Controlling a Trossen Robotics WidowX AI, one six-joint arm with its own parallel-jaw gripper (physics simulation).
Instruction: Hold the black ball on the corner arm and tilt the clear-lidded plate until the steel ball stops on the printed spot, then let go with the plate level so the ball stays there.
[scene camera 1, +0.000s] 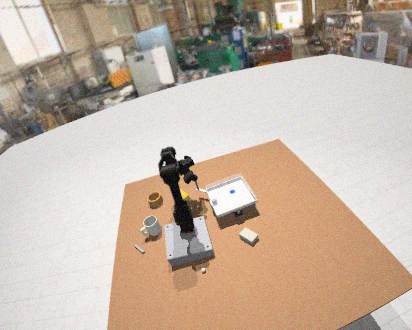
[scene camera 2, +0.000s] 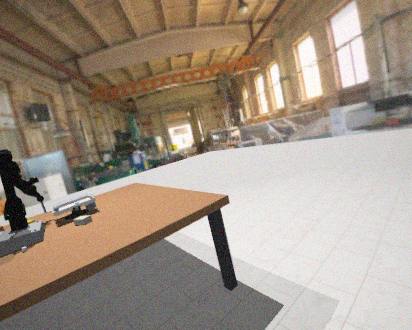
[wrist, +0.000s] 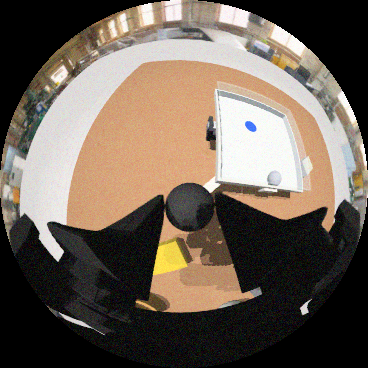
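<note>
My gripper (scene camera 1: 198, 187) (wrist: 189, 198) is shut on the black ball (wrist: 190, 207), which sits between the fingertips at the end of the white corner arm (wrist: 212, 185). The clear-lidded white plate (scene camera 1: 239, 203) (scene camera 2: 75, 204) (wrist: 250, 157) stands on a black support (wrist: 211, 129); its exact tilt is hard to tell. The steel ball (scene camera 1: 214, 201) (wrist: 274, 177) lies inside, by the wall on the corner-arm side, away from that corner. The blue printed spot (scene camera 1: 232, 191) (wrist: 250, 126) is uncovered, well apart from the steel ball.
A yellow block (scene camera 1: 184, 195) (wrist: 170, 257) lies below the gripper. A brown cup (scene camera 1: 155, 200), a grey mug (scene camera 1: 152, 226) and a small grey stick (scene camera 1: 139, 248) are left of the robot base (scene camera 1: 186, 245). A pale block (scene camera 1: 248, 236) (scene camera 2: 83, 220) and a small white ball (scene camera 1: 203, 270) also lie on the table.
</note>
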